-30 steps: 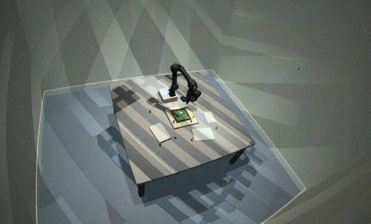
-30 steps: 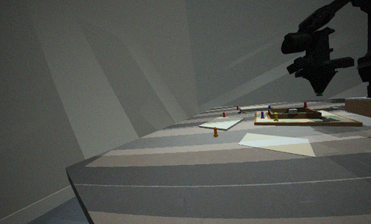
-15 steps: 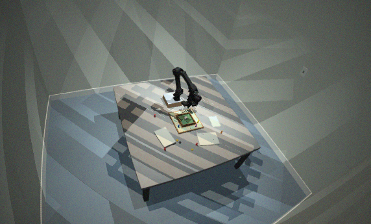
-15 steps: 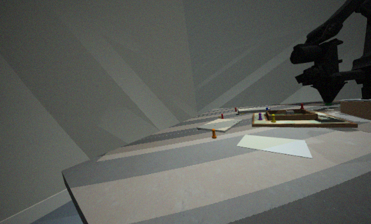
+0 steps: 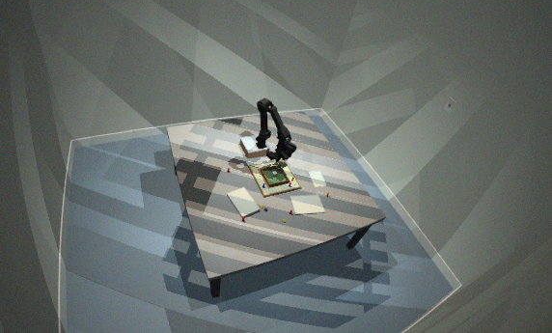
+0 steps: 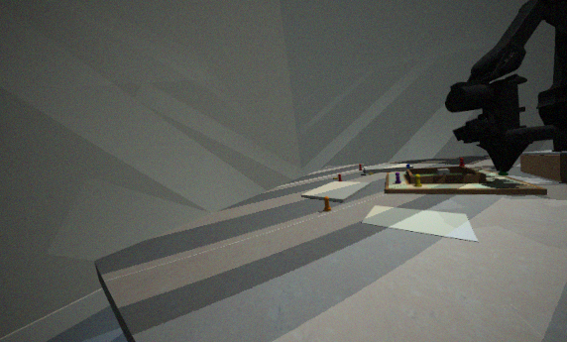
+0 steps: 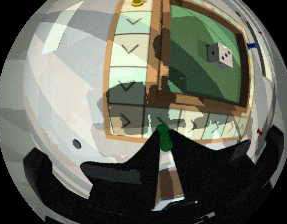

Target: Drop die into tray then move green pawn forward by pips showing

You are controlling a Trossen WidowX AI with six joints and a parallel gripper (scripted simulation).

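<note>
My gripper tip is now 1 cm below the green pawn. From my gripper tip the other things lie so: yellow pawn (17 cm ahead, 5 cm to the left, 1 cm below); then grey die (10 cm ahead, 6 cm to the right, 1 cm below); then purple pawn (22 cm ahead, 1 cm below).
</note>
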